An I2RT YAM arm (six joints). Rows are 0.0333 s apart.
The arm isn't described. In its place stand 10 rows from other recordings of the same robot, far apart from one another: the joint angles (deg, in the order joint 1, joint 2, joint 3, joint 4, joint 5, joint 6), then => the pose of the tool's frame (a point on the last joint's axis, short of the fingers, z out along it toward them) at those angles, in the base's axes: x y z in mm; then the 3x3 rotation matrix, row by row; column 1 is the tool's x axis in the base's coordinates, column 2 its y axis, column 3 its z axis.
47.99 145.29 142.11 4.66 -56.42 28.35 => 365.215 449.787 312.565; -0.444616 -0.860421 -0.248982; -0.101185 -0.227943 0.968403; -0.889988 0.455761 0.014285
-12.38 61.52 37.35 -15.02 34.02 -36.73 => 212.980 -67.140 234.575; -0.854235 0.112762 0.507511; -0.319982 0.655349 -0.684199; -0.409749 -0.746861 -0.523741
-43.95 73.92 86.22 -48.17 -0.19 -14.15 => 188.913 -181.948 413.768; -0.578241 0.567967 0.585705; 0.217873 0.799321 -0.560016; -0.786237 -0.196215 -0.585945
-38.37 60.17 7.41 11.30 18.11 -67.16 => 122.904 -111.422 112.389; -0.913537 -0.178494 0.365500; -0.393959 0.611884 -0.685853; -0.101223 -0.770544 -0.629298
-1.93 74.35 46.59 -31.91 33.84 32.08 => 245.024 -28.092 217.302; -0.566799 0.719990 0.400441; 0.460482 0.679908 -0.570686; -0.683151 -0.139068 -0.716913
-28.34 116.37 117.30 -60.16 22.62 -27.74 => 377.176 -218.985 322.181; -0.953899 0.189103 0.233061; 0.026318 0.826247 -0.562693; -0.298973 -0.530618 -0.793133
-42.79 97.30 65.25 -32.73 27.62 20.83 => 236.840 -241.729 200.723; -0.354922 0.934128 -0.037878; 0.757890 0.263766 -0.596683; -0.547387 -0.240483 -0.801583
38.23 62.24 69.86 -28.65 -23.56 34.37 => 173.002 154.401 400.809; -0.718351 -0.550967 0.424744; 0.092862 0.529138 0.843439; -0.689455 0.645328 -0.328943
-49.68 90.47 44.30 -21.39 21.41 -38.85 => 168.689 -218.855 143.272; -0.967585 0.247871 -0.048374; 0.237586 0.828461 -0.507153; -0.085632 -0.502207 -0.860497
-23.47 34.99 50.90 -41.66 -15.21 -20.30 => 114.229 -39.415 342.677; -0.431885 0.018900 0.901731; -0.177458 0.978457 -0.105502; -0.884299 -0.205584 -0.419227
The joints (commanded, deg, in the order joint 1, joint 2, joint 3, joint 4, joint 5, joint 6), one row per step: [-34.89 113.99 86.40 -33.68 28.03 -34.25]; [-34.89 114.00 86.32 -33.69 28.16 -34.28]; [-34.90 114.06 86.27 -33.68 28.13 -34.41]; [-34.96 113.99 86.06 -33.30 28.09 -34.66]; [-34.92 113.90 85.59 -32.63 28.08 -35.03]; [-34.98 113.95 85.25 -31.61 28.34 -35.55]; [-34.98 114.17 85.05 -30.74 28.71 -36.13]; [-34.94 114.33 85.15 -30.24 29.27 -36.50]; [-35.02 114.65 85.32 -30.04 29.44 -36.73]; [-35.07 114.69 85.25 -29.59 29.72 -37.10]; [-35.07 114.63 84.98 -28.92 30.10 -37.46]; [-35.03 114.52 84.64 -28.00 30.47 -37.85]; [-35.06 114.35 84.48 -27.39 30.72 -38.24]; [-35.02 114.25 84.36 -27.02 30.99 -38.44]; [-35.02 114.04 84.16 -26.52 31.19 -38.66]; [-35.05 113.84 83.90 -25.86 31.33 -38.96]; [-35.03 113.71 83.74 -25.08 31.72 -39.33]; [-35.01 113.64 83.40 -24.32 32.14 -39.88]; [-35.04 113.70 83.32 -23.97 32.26 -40.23]
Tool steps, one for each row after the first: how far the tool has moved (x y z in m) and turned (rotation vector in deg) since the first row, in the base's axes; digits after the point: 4 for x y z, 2 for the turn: [-0.0002 0.0001 -0.0005 -0.04 0.17 -0.04]; [-0.0003 0.0000 -0.0011 0.03 0.31 0.07]; [-0.0006 -0.0003 -0.0014 -0.10 0.26 0.22]; [-0.0007 0.0002 -0.0026 -0.29 0.25 0.55]; [-0.0004 -0.0007 -0.0037 -0.88 0.19 0.76]; [0.0004 -0.0015 -0.0054 -1.45 0.38 1.02]; [0.0014 -0.0022 -0.0054 -2.13 0.54 1.05]; [0.0020 -0.0035 -0.0066 -2.29 0.74 1.06]; [0.0021 -0.0042 -0.0067 -2.71 0.85 1.14]; [0.0021 -0.0045 -0.0070 -3.27 0.90 1.21]; [0.0024 -0.0046 -0.0070 -3.96 0.78 1.33]; [0.0023 -0.0050 -0.0059 -4.53 0.66 1.44]; [0.0025 -0.0049 -0.0054 -4.93 0.65 1.48]; [0.0023 -0.0049 -0.0044 -5.38 0.48 1.52]; [0.0021 -0.0051 -0.0036 -5.85 0.27 1.61]; [0.0025 -0.0054 -0.0026 -6.58 0.11 1.66]; [0.0024 -0.0055 -0.0030 -7.20 0.30 1.83]; [0.0026 -0.0059 -0.0035 -7.43 0.43 1.98]
